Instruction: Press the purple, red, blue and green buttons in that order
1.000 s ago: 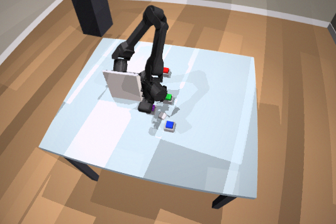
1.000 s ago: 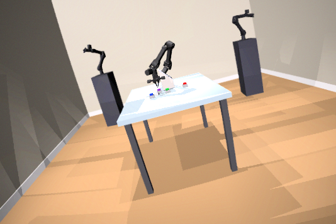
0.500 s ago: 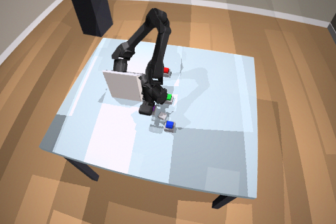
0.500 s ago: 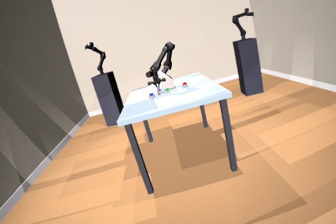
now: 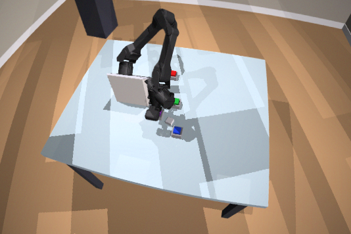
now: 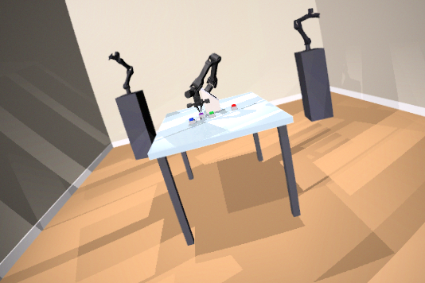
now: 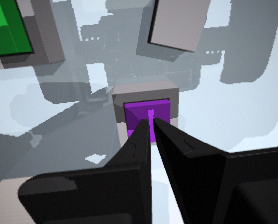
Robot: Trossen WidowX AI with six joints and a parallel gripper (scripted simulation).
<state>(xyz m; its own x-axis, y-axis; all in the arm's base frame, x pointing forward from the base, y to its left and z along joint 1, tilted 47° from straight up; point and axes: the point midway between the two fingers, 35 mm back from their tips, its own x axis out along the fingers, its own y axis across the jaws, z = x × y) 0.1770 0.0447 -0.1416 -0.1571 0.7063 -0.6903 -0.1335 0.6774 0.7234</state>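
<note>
The purple button is right at my gripper tip. Also, from my gripper tip: green button: 90 mm to the left, 60 mm ahead; then small white block: 70 mm ahead, 20 mm to the right, 20 mm below; then blue button: 120 mm ahead, 60 mm to the right.
</note>
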